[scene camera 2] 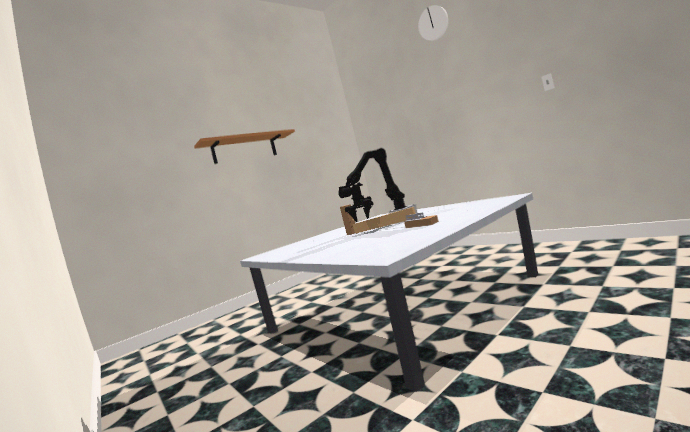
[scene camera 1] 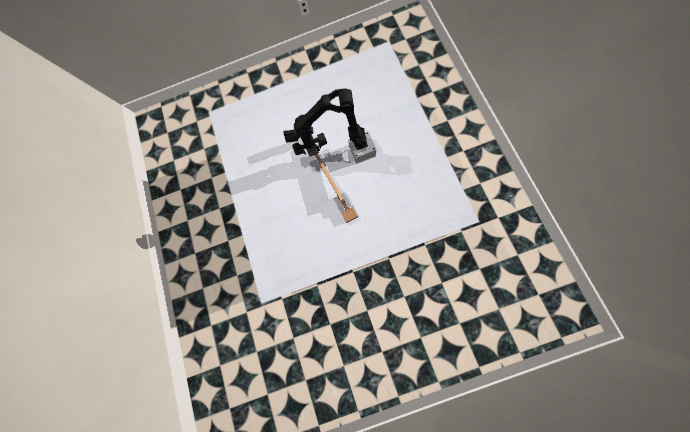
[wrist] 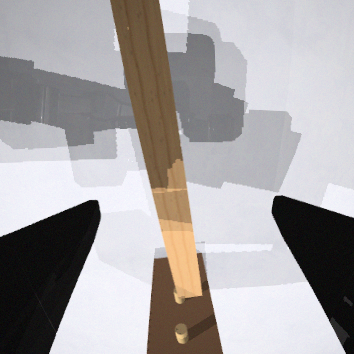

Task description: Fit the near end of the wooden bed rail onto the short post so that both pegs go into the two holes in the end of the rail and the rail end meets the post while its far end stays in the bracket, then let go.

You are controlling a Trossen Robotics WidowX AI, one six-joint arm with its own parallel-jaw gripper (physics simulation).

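Places are measured from the arm's base along level axes (x ahead, y left, z up), in centimetres.
Pixels of known places: gripper, fingertip midpoint: (scene camera 2: 362, 220) (wrist: 187, 206); arm's base, origin of the base link: (scene camera 2: 400, 208) (scene camera 1: 360, 143).
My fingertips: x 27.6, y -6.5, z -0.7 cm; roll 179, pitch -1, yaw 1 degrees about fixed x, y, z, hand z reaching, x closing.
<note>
Ahead of a thing's pixels: the offset from my fingertips to its top centre. "spot": to the spot under its first point. Level surfaces: height alone.
The wooden rail {dx -3.0, dy +13.3, dz +2.7 cm} (scene camera 1: 332, 180) (scene camera 2: 384, 220) (wrist: 156, 125) runs from the short post {spot: dx +2.7, dy -11.8, dz +1.1 cm} (scene camera 2: 346, 221) (wrist: 162, 320) to the grey bracket (scene camera 2: 415, 216). In the wrist view two pegs stick out of the post: one peg {spot: dx -0.2, dy -8.6, dz -1.3 cm} (wrist: 179, 297) is at the left corner of the rail's near end, partly covered, and the other peg (wrist: 181, 333) shows whole, clear of the rail. The holes do not show, and I cannot tell the gap between rail end and post. My gripper (scene camera 1: 313, 152) (scene camera 2: 361, 218) (wrist: 187, 206) is open, with one finger to each side of the rail's near end, holding nothing. The arm hides the post in scene camera 1.
A wooden block {dx -6.8, dy +37.7, dz -3.8 cm} (scene camera 1: 349, 214) (scene camera 2: 421, 222) stands at the bracket's end of the rail. All stand on the white table {dz -7.3 cm} (scene camera 1: 412, 203) (scene camera 2: 325, 254). The arm's grey base (scene camera 1: 364, 154) stands beside the rail. A wall shelf (scene camera 2: 244, 138) is far behind. Arm shadows cross the table.
</note>
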